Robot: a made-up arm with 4 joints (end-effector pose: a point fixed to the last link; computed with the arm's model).
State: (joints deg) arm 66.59 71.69 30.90 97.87
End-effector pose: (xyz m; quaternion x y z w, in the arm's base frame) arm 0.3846 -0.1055 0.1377 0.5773 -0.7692 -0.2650 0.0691
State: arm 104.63 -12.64 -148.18 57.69
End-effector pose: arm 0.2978 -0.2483 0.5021 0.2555 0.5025 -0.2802 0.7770
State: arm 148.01 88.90 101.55 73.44
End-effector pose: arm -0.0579 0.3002 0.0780 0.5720 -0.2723 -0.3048 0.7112
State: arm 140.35 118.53 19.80 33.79
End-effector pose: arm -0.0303 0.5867 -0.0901 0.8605 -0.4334 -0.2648 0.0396
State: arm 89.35 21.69 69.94 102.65
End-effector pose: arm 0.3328 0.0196 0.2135 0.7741 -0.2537 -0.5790 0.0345
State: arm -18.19 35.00 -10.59 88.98
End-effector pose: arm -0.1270 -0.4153 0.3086 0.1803 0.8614 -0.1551 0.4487
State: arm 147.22 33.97 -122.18 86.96
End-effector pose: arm 0.2515 0.1774 0.4080 -0.2933 0.4933 0.0076 0.8189
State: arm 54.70 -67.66 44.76 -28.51
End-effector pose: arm 0.0978 -1.0442 0.1616 0.2028 -0.6698 0.6024 0.3838
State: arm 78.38 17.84 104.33 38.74
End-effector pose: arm 0.3140 0.0818 0.6045 0.2947 -0.1348 -0.9433 0.0722
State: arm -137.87 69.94 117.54 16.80
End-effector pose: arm -0.6311 -0.0871 0.2329 0.4697 -0.2289 -0.0768 0.8491
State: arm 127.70 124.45 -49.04 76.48
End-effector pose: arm 0.2247 0.4133 0.0577 -0.8775 0.2429 -0.3155 0.2675
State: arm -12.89 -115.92 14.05 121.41
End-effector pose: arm -0.1693 -0.4106 0.0750 -0.1013 0.0593 -0.1696 0.9785
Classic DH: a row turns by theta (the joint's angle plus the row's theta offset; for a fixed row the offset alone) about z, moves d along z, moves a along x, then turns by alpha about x. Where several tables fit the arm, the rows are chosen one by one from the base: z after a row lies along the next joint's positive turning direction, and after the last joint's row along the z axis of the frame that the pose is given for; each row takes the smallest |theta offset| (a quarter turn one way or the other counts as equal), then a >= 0, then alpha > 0; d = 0 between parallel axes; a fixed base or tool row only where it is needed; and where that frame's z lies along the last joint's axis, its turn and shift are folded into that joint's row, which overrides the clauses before.
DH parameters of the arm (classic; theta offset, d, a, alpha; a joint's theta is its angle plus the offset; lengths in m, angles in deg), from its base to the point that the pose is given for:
joint 1: 0 0.1398 -0.0922 -90
joint 2: 0 -0.3063 -0.0392 90
joint 3: 0 0.2876 -0.3228 -90
joint 4: 0 -0.1211 0.0979 90
tool (fixed): 0 0.3695 0 0

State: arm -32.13 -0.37 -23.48 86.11
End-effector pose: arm -0.3456 -0.3005 0.3545 0.3183 0.6015 -0.3410 0.6485
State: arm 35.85 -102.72 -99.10 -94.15
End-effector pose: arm -0.5853 0.0737 0.0137 0.2516 -0.5931 -0.7513 0.1430
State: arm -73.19 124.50 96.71 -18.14
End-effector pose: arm -0.4945 -0.5574 -0.3393 0.8855 0.0051 -0.0453 0.4624
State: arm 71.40 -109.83 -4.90 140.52
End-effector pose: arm 0.4030 -0.0975 -0.0397 -0.1259 0.2351 0.5822 0.7680
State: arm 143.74 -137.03 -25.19 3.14
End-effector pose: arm 0.4638 0.0675 -0.5249 0.9172 -0.0846 0.3401 0.1895
